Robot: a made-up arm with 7 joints.
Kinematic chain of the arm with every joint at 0, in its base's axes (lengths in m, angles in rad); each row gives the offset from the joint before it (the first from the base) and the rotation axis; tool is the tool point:
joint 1: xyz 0 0 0.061 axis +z
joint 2: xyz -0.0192 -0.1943 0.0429 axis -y
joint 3: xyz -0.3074 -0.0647 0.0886 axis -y
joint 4: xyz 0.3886 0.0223 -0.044 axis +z
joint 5: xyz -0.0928 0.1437 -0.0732 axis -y
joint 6: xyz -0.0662 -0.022 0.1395 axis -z
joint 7: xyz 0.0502 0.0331 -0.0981 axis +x
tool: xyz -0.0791 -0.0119 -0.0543
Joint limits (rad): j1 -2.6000..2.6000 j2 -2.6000..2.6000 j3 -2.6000..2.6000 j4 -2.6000..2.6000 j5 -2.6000..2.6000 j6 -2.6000..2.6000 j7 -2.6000..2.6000
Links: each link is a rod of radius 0.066 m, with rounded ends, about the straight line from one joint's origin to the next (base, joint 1, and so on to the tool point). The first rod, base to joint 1, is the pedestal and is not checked.
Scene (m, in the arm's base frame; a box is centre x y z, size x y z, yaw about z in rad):
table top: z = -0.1
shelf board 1: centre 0.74 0.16 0.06 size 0.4 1 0.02 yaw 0.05
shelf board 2: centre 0.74 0.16 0.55 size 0.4 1 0.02 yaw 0.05
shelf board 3: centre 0.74 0.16 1.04 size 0.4 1 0.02 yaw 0.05
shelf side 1: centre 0.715 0.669 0.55 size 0.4 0.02 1 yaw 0.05
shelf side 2: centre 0.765 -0.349 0.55 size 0.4 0.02 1 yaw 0.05
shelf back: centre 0.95 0.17 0.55 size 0.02 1.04 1 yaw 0.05
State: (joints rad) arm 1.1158 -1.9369 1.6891 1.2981 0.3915 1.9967 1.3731
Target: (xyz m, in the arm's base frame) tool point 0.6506 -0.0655 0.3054
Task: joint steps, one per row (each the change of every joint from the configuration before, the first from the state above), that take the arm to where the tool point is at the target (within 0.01 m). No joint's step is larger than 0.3 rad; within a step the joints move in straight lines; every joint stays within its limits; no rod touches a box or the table.
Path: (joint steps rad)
1: -0.2165 -0.0362 0.1718 0.2026 0.0472 0.1181 0.0455
2: -0.2166 -0.0362 0.1718 0.2026 0.0472 0.1180 0.0455
3: -0.2165 -0.0362 0.1718 0.2026 0.0472 0.1181 0.0455

